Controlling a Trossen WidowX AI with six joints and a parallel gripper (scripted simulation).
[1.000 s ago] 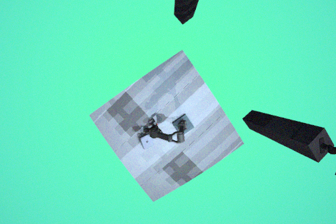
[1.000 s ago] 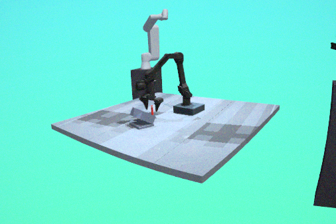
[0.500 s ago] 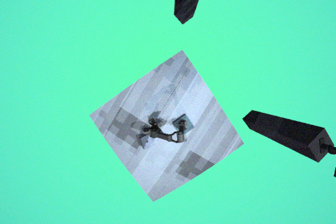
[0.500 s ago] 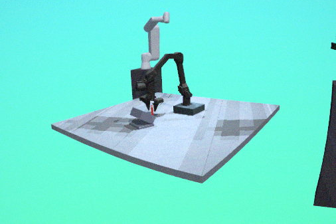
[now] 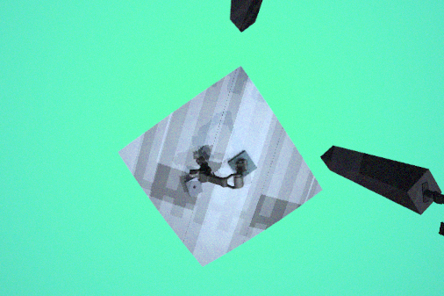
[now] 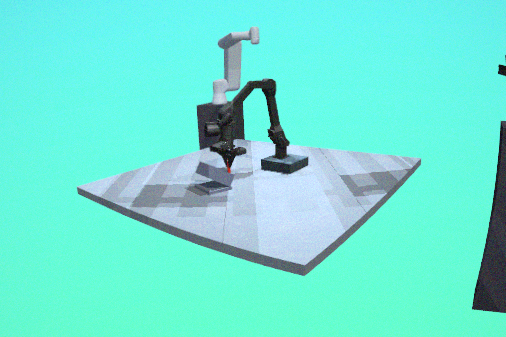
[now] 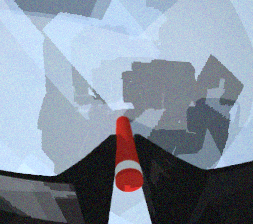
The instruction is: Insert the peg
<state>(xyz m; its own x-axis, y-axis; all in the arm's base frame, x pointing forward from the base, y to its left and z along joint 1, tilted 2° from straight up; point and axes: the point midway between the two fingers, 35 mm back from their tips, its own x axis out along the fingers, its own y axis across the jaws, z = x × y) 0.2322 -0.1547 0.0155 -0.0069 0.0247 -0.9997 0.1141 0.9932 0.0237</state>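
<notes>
My gripper tip is now 19 cm short of the sloped grey panel, 6 cm to the right of it and 2 cm below it. Round my gripper tip: flat base plate: 20 cm ahead, 6 cm to the left, 3 cm below; red peg: 2 cm above.
</notes>
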